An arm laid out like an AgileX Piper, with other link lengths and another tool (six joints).
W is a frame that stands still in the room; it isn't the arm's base.
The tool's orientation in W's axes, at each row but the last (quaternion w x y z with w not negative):
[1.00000, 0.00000, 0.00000, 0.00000]
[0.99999, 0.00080, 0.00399, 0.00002]
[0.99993, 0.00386, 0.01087, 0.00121]
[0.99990, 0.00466, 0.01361, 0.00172]
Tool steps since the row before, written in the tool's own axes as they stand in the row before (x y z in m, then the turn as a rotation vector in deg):
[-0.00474, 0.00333, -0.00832, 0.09, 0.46, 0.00]
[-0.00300, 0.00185, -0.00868, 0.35, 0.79, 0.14]
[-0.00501, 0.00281, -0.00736, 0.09, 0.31, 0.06]
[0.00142, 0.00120, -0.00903, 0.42, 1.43, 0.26]
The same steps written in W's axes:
[-0.00474, 0.00333, -0.00832, 0.09, 0.46, 0.00]
[-0.00307, 0.00186, -0.00865, 0.35, 0.79, 0.14]
[-0.00518, 0.00285, -0.00723, 0.09, 0.31, 0.06]
[0.00117, 0.00129, -0.00905, 0.42, 1.43, 0.26]

